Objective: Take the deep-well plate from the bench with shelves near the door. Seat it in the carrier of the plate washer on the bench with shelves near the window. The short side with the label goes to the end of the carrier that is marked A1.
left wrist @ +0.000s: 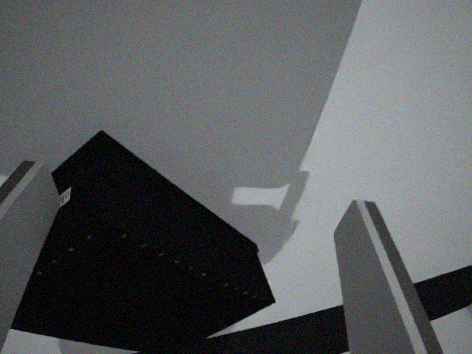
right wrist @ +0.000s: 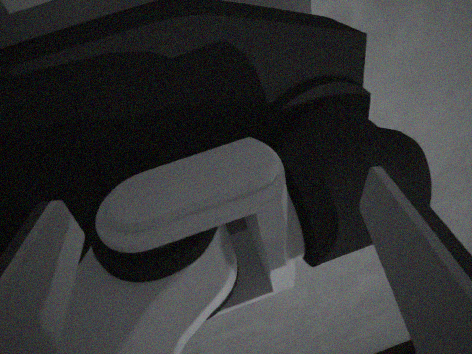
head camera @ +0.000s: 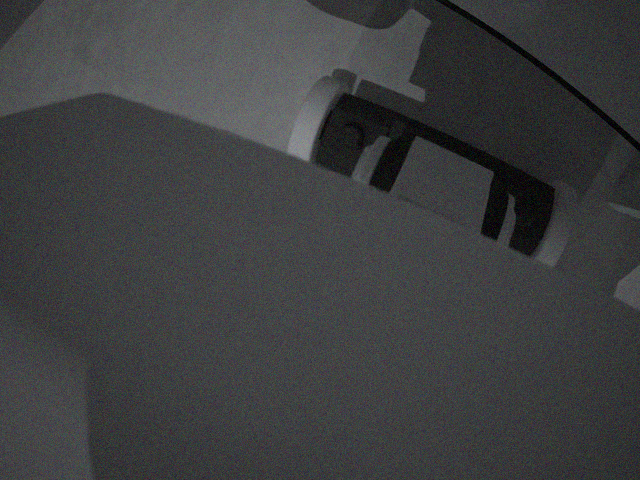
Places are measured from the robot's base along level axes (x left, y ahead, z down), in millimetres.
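Pixels of known places: left gripper, fingertip midpoint: (left wrist: 201, 200); right gripper, fingertip midpoint: (right wrist: 218, 203).
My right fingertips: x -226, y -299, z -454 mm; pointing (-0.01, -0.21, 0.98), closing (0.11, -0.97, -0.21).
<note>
For each thing: its top centre in the pictures, then the offset to it from my right fingertips. "spot": a spot on its surface instead.
- deep-well plate at its top centre: (left wrist: 146, 312) dx +444, dy +785, dz -352 mm
- small white label at a spot on its surface: (left wrist: 65, 197) spot: dx +433, dy +720, dz -331 mm
- grey rounded part at a spot on its surface: (right wrist: 190, 195) spot: dx +128, dy +23, dz +150 mm
A black block that looks like the deep-well plate (left wrist: 150, 280) lies tilted beyond the fingers in the left wrist view. It has small pale marks along its face and a small white label (left wrist: 65, 197) at its left end. My left gripper (left wrist: 201, 200) stands wide open. Its left finger overlaps the plate's edge; the right finger stands visibly apart from it. What supports the plate cannot be told. My right gripper (right wrist: 218, 203) is wide open, with no object gripped. The plate washer and its carrier do not show in these views. Neither gripper shows in the head view.
In the head view, a large grey surface (head camera: 310, 335) hides part of a black frame (head camera: 454, 145) with white rounded ends. A thin black curved line (head camera: 537, 60) crosses the upper right. In the right wrist view, a grey rounded part (right wrist: 190, 195) stands between and beyond the fingers, before dark shapes.
</note>
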